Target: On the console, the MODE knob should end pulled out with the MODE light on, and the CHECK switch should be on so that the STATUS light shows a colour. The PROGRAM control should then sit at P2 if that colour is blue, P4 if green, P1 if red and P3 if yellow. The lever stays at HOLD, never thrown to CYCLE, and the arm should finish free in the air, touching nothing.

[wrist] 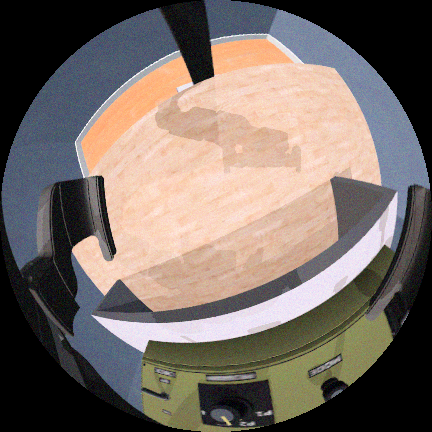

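Note:
The olive-green console (295, 395) shows along the bottom of the wrist view, cut off by its edge. The PROGRAM knob (222, 415) sits on a black plate; its yellow pointer slants down and right, near the P2 label, but the exact setting is unclear. The MODE knob (334, 389) is at lower right, partly cut off; how far it stands out is unclear. The CHECK switch (156, 394) is at lower left, its side unclear. The MODE light, STATUS light and lever do not show. My gripper (216, 240) is open and empty; its right finger overlaps the console's edge in view, contact unclear.
A white and dark-grey walled box (350, 270) stands along the console's far side. Beyond it is the pale wooden table top (200, 200), with the arm's shadow on it. An orange surface (120, 115) with a grey-white border lies further off. A black bar (192, 40) crosses the top.

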